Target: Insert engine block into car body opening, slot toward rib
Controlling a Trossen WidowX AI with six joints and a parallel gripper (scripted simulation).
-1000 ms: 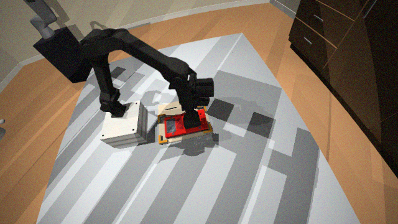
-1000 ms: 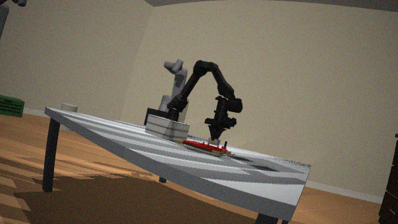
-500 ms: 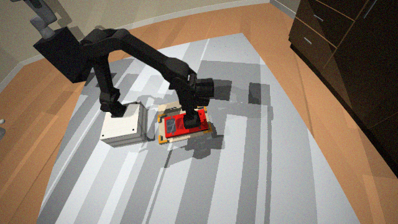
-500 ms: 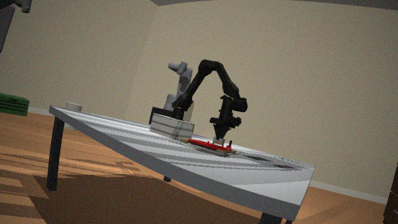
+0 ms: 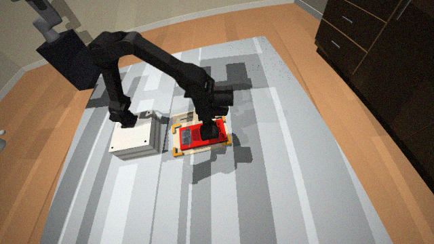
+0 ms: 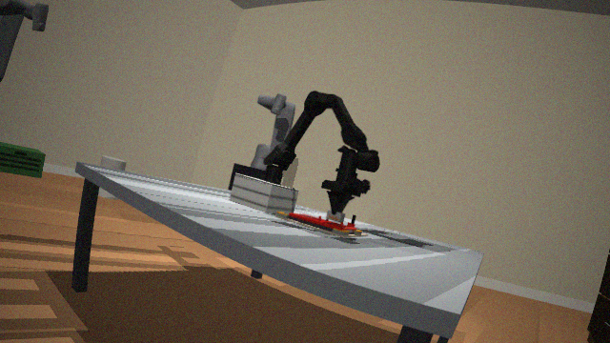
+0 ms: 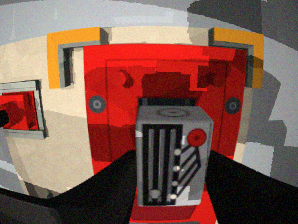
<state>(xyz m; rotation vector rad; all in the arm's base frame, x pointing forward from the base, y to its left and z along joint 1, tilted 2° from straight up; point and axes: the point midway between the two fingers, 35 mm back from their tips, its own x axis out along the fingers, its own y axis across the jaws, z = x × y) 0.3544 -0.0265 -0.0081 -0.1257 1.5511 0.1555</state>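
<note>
The grey engine block lies 10 mm below my gripper tip.
</note>
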